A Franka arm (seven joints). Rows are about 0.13 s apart.
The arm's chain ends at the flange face. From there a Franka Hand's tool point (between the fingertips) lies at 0.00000 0.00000 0.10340 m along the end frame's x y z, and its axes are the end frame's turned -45 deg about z.
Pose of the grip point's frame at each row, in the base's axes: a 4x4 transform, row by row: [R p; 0 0 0 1], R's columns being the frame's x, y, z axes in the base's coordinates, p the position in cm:
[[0.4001 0.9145 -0.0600 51.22], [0.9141 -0.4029 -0.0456 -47.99], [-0.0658 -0.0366 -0.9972 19.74], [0 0 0 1]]
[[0.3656 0.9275 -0.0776 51.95], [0.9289 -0.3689 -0.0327 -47.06], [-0.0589 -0.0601 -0.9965 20.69], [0 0 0 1]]
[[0.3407 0.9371 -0.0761 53.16], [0.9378 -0.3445 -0.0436 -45.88], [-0.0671 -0.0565 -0.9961 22.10], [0 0 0 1]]
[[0.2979 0.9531 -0.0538 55.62], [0.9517 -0.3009 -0.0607 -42.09], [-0.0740 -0.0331 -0.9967 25.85], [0 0 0 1]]
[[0.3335 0.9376 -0.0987 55.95], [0.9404 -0.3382 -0.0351 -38.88], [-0.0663 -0.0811 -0.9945 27.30], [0 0 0 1]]
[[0.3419 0.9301 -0.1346 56.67], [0.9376 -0.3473 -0.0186 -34.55], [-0.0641 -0.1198 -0.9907 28.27], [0 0 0 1]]
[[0.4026 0.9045 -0.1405 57.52], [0.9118 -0.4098 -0.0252 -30.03], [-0.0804 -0.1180 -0.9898 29.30], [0 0 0 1]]
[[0.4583 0.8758 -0.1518 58.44], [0.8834 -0.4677 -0.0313 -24.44], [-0.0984 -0.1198 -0.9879 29.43], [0 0 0 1]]
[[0.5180 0.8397 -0.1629 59.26], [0.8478 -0.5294 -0.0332 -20.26], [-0.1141 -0.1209 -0.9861 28.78], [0 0 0 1]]
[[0.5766 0.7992 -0.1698 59.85], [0.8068 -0.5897 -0.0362 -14.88], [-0.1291 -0.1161 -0.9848 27.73], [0 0 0 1]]
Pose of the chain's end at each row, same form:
[[0.9296 0.3637 -0.0600 51.84], [0.3615 -0.9313 -0.0456 -47.52], [-0.0724 0.0206 -0.9972 30.05], [0 0 0 1]]
[[0.9144 0.3973 -0.0776 52.75], [0.3960 -0.9177 -0.0327 -46.72], [-0.0841 -0.0008 -0.9965 30.99], [0 0 0 1]]
[[0.9035 0.4217 -0.0761 53.95], [0.4195 -0.9067 -0.0436 -45.43], [-0.0874 0.0075 -0.9961 32.40], [0 0 0 1]]
[[0.8846 0.4633 -0.0538 56.18], [0.4602 -0.8857 -0.0607 -41.46], [-0.0757 0.0289 -0.9967 36.16], [0 0 0 1]]
[[0.8988 0.4272 -0.0987 56.97], [0.4258 -0.9041 -0.0351 -38.52], [-0.1042 -0.0105 -0.9945 37.58], [0 0 0 1]]
[[0.8994 0.4159 -0.1346 58.06], [0.4174 -0.9086 -0.0186 -34.36], [-0.1300 -0.0394 -0.9907 38.51], [0 0 0 1]]
[[0.9243 0.3549 -0.1405 58.97], [0.3550 -0.9345 -0.0252 -29.77], [-0.1403 -0.0266 -0.9898 39.53], [0 0 0 1]]
[[0.9434 0.2952 -0.1518 60.01], [0.2939 -0.9554 -0.0313 -24.12], [-0.1543 -0.0151 -0.9879 39.64], [0 0 0 1]]
[[0.9600 0.2275 -0.1629 60.94], [0.2251 -0.9738 -0.0332 -19.92], [-0.1662 -0.0048 -0.9861 38.98], [0 0 0 1]]
[[0.9728 0.1574 -0.1698 61.61], [0.1535 -0.9875 -0.0362 -14.51], [-0.1734 0.0092 -0.9848 37.91], [0 0 0 1]]

